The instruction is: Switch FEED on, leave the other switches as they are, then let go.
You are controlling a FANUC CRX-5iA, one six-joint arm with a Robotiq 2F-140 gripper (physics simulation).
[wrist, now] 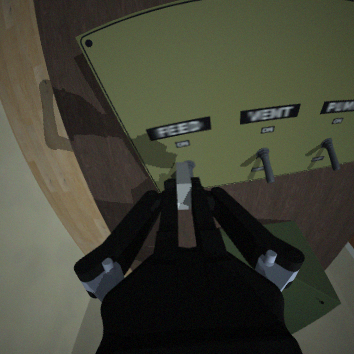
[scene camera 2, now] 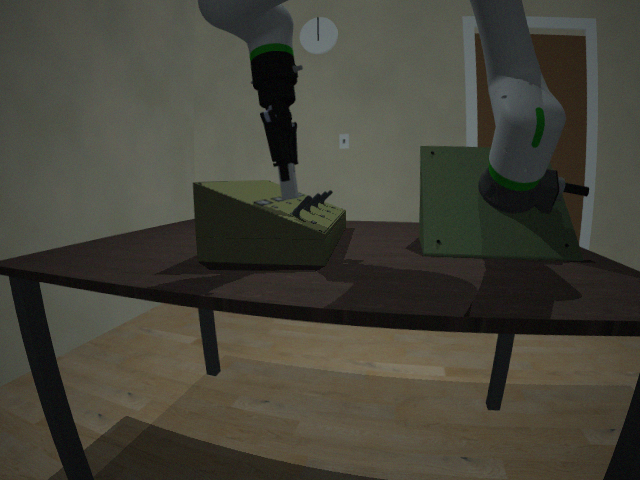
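Where they show: gripper, fingertip midpoint: [wrist: 181,171] [scene camera 2: 290,198]; arm's base, origin of the base link: [scene camera 2: 508,189].
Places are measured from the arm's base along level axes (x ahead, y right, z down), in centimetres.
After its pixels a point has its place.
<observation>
The olive switch panel [scene camera 2: 258,232] {x 47.9, y -33.8, z 7.9 cm} [wrist: 210,65] {x 58.0, y -24.1, z 0.3 cm} has a sloping face. The FEED label [wrist: 179,128] {x 50.6, y -27.1, z 2.8 cm}, with its ON mark [wrist: 183,144] {x 48.1, y -26.5, z 3.8 cm}, is at the left in the wrist view. Below it shows the round top of the FEED switch [wrist: 190,164] {x 44.5, y -25.3, z 4.7 cm}; my fingertips cover much of its lever, so its position is hard to tell. My gripper [scene camera 2: 290,195] {x 44.6, y -26.6, z 2.1 cm} [wrist: 181,171] {x 44.6, y -26.6, z 2.1 cm} is shut and empty, its tips low over the panel face at the FEED switch. The VENT lever [wrist: 267,165] {x 45.9, y -13.8, z 3.0 cm} and the PUMP lever [wrist: 331,154] {x 48.5, y -2.4, z 3.2 cm} both point down, away from their ON marks.
A green sloped case [scene camera 2: 454,206] {x 13.1, y -6.2, z 4.2 cm} [wrist: 310,295] {x 18.9, y 4.3, z -6.9 cm} stands across the dark table [scene camera 2: 382,294] {x 22.4, y -42.9, z 14.1 cm}. A robot arm part [scene camera 2: 522,124] {x 0.7, y -20.1, z -12.5 cm} is in front of it. A wall clock [scene camera 2: 318,35], a wall switch [scene camera 2: 344,141] and a door [scene camera 2: 560,103] are behind.
</observation>
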